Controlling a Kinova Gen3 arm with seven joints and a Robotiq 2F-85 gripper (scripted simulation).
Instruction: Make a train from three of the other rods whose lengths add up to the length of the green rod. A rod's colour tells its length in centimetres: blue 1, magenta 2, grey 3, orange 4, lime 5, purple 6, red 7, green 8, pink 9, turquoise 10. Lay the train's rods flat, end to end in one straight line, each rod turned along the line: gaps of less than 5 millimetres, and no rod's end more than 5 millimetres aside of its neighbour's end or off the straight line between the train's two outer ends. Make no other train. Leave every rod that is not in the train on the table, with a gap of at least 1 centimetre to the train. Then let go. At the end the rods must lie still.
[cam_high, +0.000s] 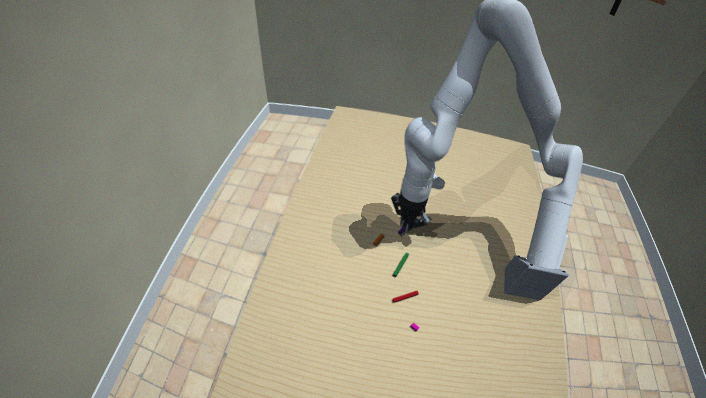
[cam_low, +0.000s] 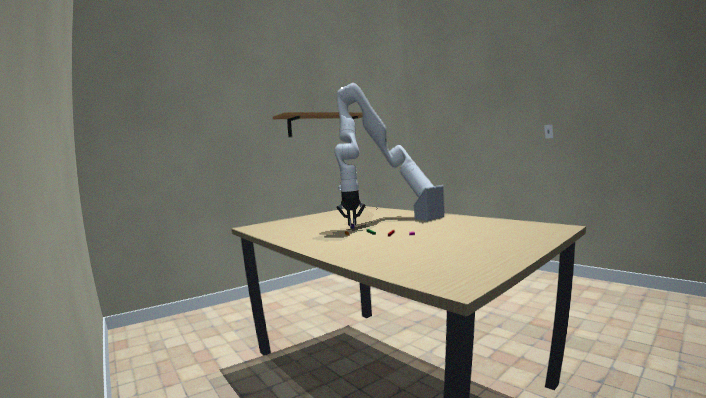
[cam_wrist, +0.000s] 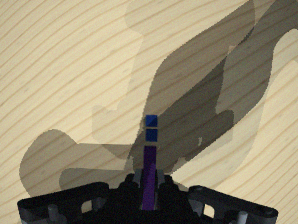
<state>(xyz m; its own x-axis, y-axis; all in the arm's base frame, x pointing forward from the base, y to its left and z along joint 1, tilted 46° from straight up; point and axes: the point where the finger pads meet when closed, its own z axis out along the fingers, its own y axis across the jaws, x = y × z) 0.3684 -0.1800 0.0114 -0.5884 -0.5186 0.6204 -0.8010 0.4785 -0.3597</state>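
Right now my hand is 10 mm above the purple rod. Also, from my hand: green rod (120 mm to the left, 30 mm below); then orange rod (70 mm ahead, 50 mm to the left, 30 mm below); then red rod (20 mm behind, 210 mm to the left, 30 mm below).
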